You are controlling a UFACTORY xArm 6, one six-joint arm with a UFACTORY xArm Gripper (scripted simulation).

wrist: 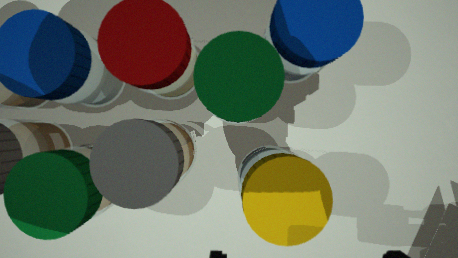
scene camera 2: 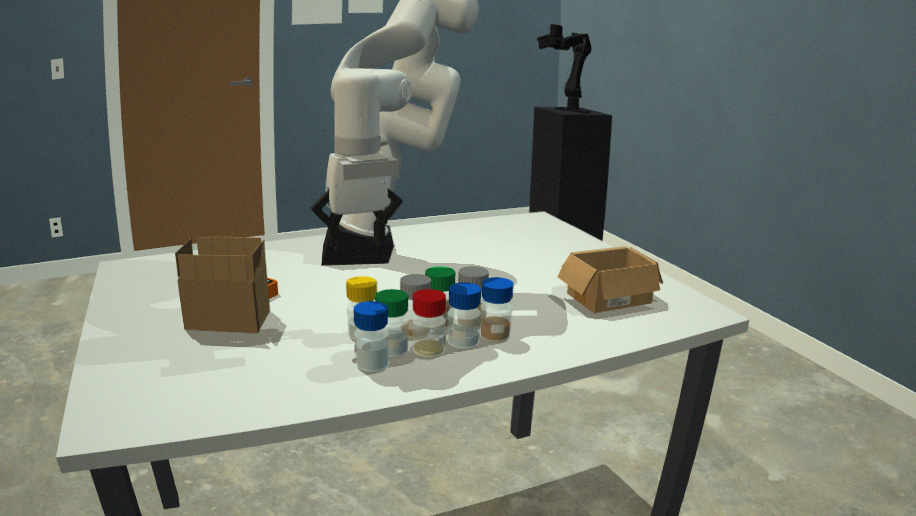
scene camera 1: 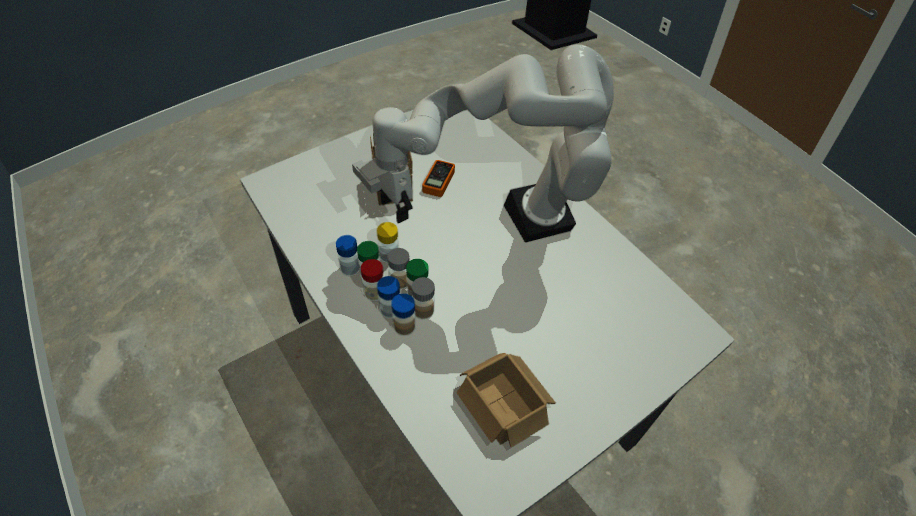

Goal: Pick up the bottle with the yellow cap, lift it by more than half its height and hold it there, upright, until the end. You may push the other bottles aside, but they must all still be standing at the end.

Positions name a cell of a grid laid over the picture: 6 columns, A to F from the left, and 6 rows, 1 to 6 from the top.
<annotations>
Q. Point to a grey-capped bottle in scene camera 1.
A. C4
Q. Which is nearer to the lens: the cardboard box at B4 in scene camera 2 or the red-capped bottle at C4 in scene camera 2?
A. The red-capped bottle.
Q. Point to a grey-capped bottle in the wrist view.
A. B4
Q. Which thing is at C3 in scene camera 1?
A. The gripper.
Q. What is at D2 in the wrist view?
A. A green-capped bottle.
</annotations>
